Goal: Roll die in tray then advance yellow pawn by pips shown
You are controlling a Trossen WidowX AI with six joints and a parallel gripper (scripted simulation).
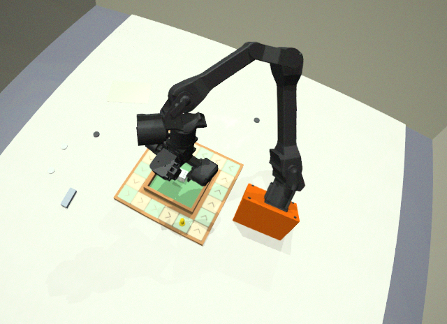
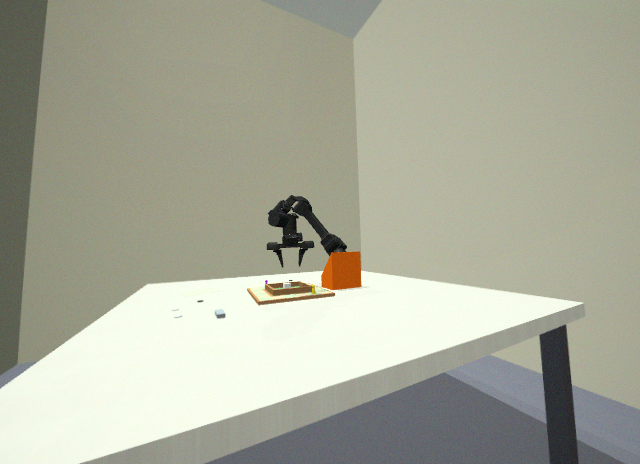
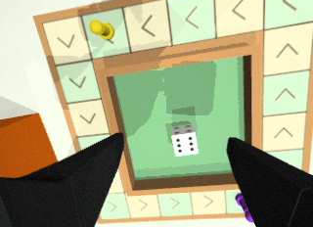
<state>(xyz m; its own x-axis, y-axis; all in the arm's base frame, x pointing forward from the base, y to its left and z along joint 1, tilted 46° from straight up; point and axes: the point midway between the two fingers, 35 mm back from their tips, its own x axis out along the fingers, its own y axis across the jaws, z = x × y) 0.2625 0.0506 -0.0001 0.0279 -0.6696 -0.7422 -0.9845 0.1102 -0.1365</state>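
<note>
Right now my gripper tip is 90 mm to the right of the yellow pawn, 80 mm above it and 60 mm past it. The rest, counted from my gripper tip: green tray (100 mm below, 30 mm to the right, 10 mm ahead); purple pawn (140 mm to the right, 80 mm below, 70 mm ahead); white die (80 mm below, 40 mm to the right, 10 mm ahead).
</note>
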